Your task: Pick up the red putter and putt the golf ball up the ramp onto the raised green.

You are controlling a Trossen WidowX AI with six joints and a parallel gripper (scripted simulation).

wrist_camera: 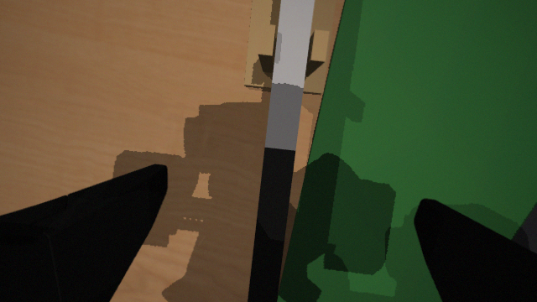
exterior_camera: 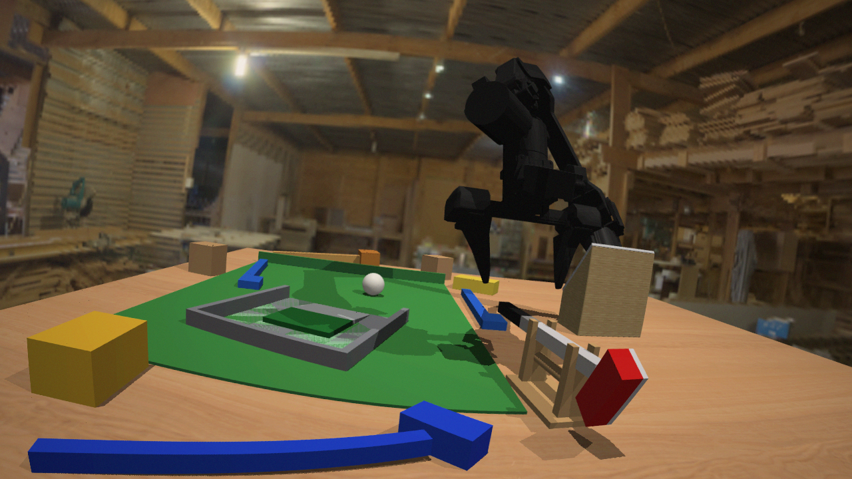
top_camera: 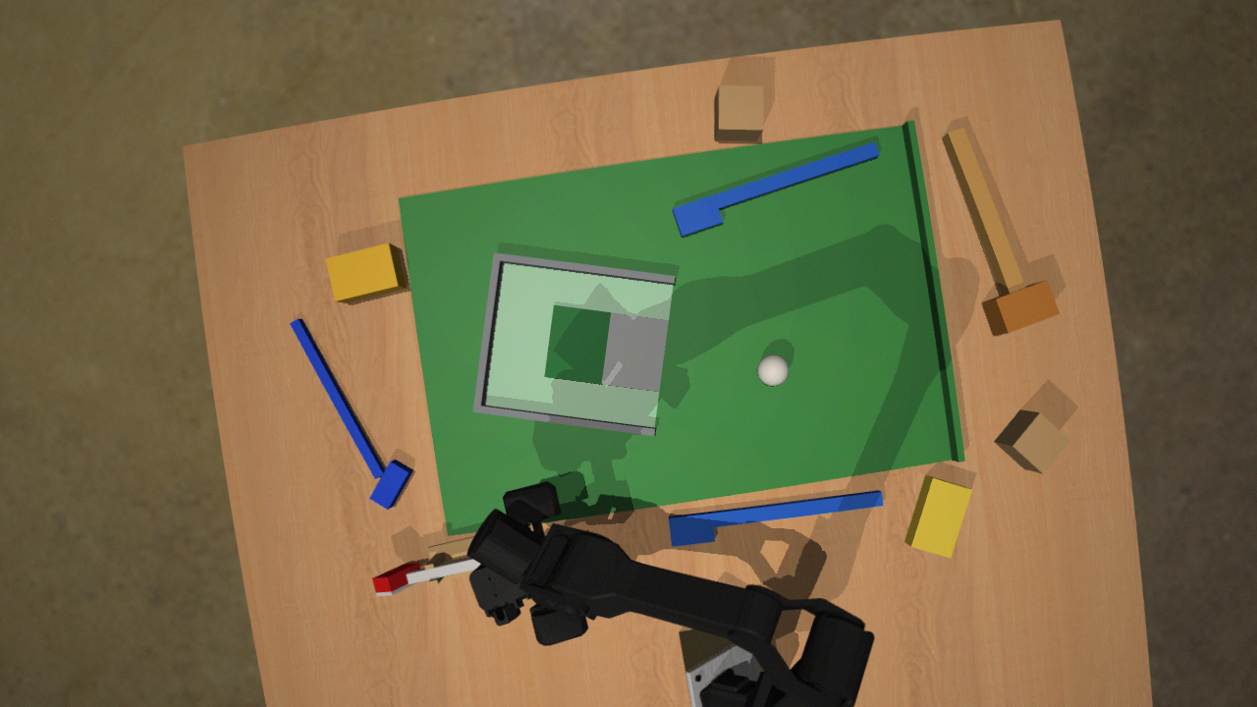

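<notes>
My gripper tip is now 10 mm past the red putter, 80 mm to the right of it and 40 mm above it. The rest, counted from my gripper tip: white golf ball 140 mm ahead, 370 mm to the right, 80 mm below; then green mat 230 mm ahead, 260 mm to the right, 100 mm below; then wooden rack 100 mm to the left, 70 mm below.
</notes>
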